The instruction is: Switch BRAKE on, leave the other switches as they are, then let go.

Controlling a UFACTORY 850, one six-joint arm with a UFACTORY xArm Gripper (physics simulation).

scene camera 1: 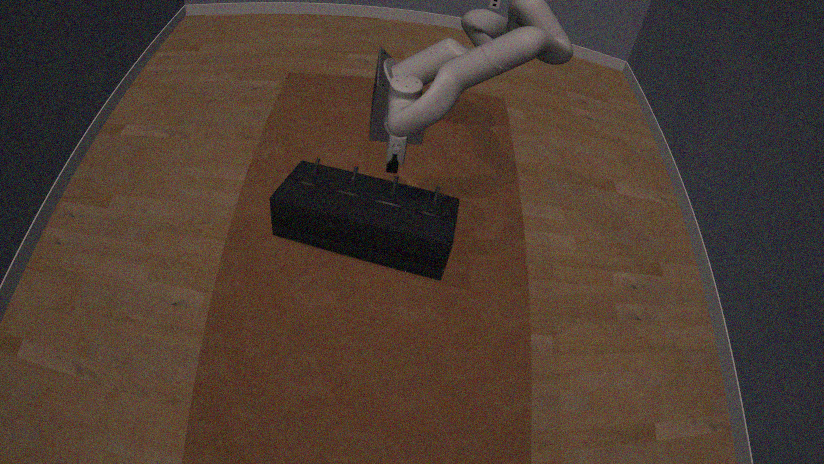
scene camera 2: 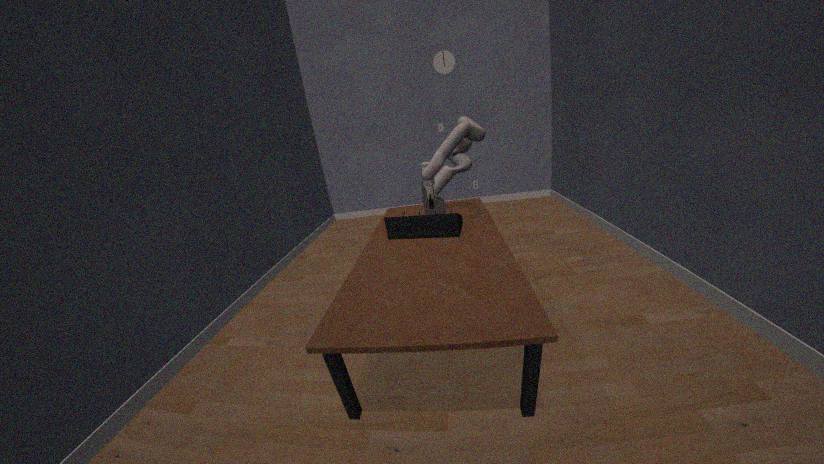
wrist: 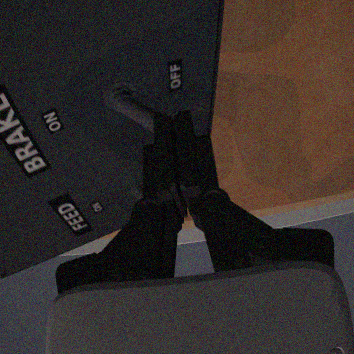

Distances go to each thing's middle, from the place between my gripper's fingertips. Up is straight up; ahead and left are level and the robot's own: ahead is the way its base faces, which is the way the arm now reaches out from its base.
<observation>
My hand is 90 mm short of the black switch box (scene camera 1: 405, 229), 70 mm to the left of it and 60 mm above it.
</observation>
